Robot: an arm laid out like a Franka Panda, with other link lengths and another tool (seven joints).
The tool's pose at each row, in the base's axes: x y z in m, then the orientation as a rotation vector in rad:
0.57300 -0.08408 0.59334 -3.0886 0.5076 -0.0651
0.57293 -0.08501 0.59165 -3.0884 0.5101 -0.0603
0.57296 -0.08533 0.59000 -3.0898 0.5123 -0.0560
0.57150 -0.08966 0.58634 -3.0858 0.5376 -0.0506
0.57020 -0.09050 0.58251 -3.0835 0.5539 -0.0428
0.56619 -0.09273 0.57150 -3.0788 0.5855 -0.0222
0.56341 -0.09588 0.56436 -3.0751 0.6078 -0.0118
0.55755 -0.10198 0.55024 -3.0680 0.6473 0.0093
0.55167 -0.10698 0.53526 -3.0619 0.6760 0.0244
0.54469 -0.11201 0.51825 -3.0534 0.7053 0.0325
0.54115 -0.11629 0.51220 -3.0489 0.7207 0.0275
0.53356 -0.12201 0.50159 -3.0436 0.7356 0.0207
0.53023 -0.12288 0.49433 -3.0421 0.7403 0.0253
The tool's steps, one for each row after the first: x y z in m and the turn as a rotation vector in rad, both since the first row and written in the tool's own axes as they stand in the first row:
0.00017 0.00093 0.00168 -0.0006 -0.0030 0.0016
0.00023 0.00126 0.00333 -0.0028 -0.0054 0.0028
0.00009 0.00589 0.00691 -0.0038 -0.0087 0.0192
-0.00102 0.00717 0.01067 -0.0053 -0.0134 0.0297
-0.00453 0.01075 0.02149 -0.0087 -0.0261 0.0501
-0.00644 0.01475 0.02850 -0.0106 -0.0324 0.0646
-0.01059 0.02265 0.04233 -0.0142 -0.0453 0.0902
-0.01514 0.02953 0.05702 -0.0163 -0.0546 0.1090
-0.02080 0.03682 0.07370 -0.0158 -0.0598 0.1285
-0.02302 0.04211 0.07957 -0.0146 -0.0567 0.1387
-0.02879 0.05015 0.08983 -0.0123 -0.0526 0.1488
-0.03195 0.05216 0.09693 -0.0126 -0.0556 0.1519

